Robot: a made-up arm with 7 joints.
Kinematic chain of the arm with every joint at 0, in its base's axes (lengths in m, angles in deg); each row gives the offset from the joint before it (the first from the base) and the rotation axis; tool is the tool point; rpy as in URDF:
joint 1: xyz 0 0 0.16 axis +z
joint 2: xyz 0 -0.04 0.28 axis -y
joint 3: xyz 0 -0.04 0.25 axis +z
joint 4: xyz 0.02 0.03 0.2 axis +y
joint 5: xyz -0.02 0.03 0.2 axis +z
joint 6: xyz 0 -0.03 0.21 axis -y
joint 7: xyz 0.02 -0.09 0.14 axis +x
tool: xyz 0 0 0 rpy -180 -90 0
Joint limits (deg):
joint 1: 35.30..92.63
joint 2: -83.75..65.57
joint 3: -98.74..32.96
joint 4: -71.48..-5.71
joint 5: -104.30..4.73
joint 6: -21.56..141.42
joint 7: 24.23..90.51
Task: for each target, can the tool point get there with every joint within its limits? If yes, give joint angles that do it. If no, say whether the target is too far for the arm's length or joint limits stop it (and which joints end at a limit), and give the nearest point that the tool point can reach.
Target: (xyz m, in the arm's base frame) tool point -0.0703 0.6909 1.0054
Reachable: yes | joints 79.88 -54.68 -44.68 -11.00 -69.23 75.52 77.94
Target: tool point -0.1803 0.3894 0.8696
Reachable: yes | joints 68.67 -22.30 -78.05 -59.39 -89.74 120.59 58.33
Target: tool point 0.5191 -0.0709 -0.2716
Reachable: no: joint limits stop it (at a limit: joint 1, joint 2, joint 3, joint 4) | nearest point 0.3170 -0.5236 0.2246 | short by 0.701 m
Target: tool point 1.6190 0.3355 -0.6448
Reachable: no: too far | nearest point 0.7397 0.5407 0.3035 | short by 1.309 m
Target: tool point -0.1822 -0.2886 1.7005
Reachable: no: too far | nearest point -0.1397 -0.2241 1.4132 | short by 0.298 m
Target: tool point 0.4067 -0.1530 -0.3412
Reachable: no: joint limits stop it (at a limit: joint 1, joint 2, joint 4) | nearest point 0.2863 -0.5398 0.2031 | short by 0.679 m
